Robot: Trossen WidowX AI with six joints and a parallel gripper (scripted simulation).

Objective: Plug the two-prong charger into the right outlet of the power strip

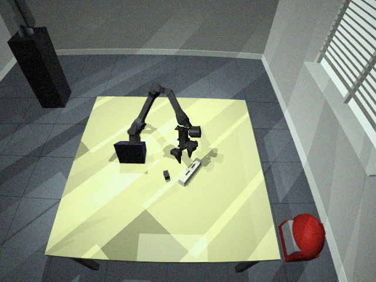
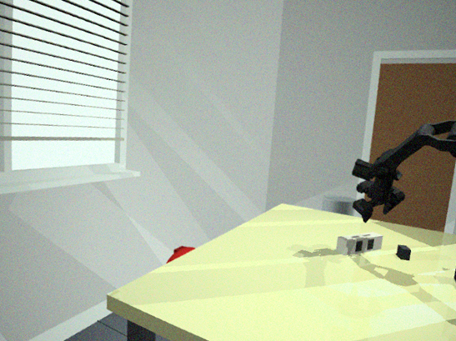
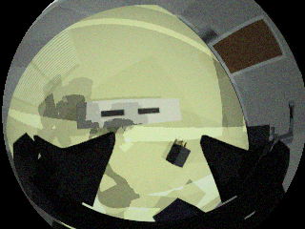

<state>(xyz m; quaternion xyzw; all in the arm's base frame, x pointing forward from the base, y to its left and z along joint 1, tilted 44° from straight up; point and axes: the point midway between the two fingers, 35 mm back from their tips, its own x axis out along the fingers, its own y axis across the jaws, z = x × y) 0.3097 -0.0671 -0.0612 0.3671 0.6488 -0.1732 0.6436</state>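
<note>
The charger is 11 cm behind my gripper tip, 5 cm to the right of it and 12 cm below it.
</note>
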